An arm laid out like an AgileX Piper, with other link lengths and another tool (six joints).
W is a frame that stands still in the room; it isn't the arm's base.
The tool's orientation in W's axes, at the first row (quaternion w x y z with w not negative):
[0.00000 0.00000 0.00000 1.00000]
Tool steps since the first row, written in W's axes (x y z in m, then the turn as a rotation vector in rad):
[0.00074 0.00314 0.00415 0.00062 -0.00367 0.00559]
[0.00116 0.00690 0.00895 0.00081 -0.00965 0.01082]
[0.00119 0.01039 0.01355 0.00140 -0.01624 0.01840]
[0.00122 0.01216 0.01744 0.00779 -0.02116 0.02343]
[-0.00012 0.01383 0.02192 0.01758 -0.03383 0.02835]
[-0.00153 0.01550 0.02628 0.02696 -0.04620 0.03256]
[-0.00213 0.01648 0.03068 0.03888 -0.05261 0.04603]
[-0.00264 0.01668 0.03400 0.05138 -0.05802 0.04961]
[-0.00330 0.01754 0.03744 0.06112 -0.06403 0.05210]
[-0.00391 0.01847 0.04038 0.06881 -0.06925 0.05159]
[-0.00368 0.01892 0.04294 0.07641 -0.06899 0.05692]
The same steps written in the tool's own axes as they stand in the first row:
[-0.00074 -0.00314 0.00415 -0.00062 0.00367 0.00559]
[-0.00116 -0.00690 0.00895 -0.00081 0.00965 0.01082]
[-0.00119 -0.01039 0.01355 -0.00140 0.01624 0.01840]
[-0.00122 -0.01216 0.01744 -0.00779 0.02116 0.02343]
[0.00012 -0.01383 0.02192 -0.01758 0.03383 0.02835]
[0.00153 -0.01550 0.02628 -0.02696 0.04620 0.03256]
[0.00213 -0.01648 0.03068 -0.03888 0.05261 0.04603]
[0.00264 -0.01668 0.03400 -0.05138 0.05802 0.04961]
[0.00330 -0.01754 0.03744 -0.06112 0.06403 0.05210]
[0.00391 -0.01847 0.04038 -0.06881 0.06925 0.05159]
[0.00368 -0.01892 0.04294 -0.07641 0.06899 0.05692]

